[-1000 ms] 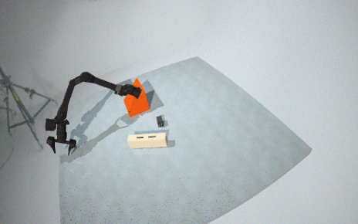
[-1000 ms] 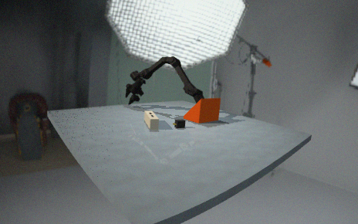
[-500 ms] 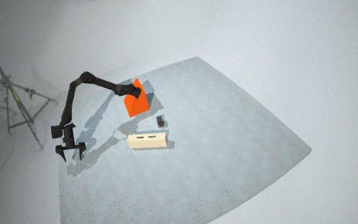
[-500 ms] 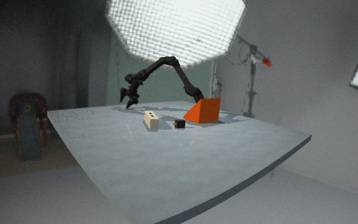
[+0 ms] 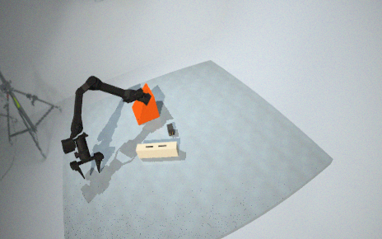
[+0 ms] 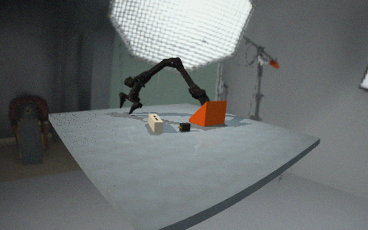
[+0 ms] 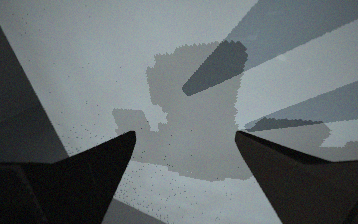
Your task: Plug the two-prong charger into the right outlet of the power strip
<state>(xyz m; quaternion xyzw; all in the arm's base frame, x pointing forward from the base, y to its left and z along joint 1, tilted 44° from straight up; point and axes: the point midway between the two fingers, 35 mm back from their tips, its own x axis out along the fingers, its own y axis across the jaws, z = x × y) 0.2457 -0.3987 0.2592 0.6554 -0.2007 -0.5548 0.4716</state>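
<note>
Now: the dark two-prong charger 490 mm to the left of my gripper tip and 40 mm behind it.
</note>
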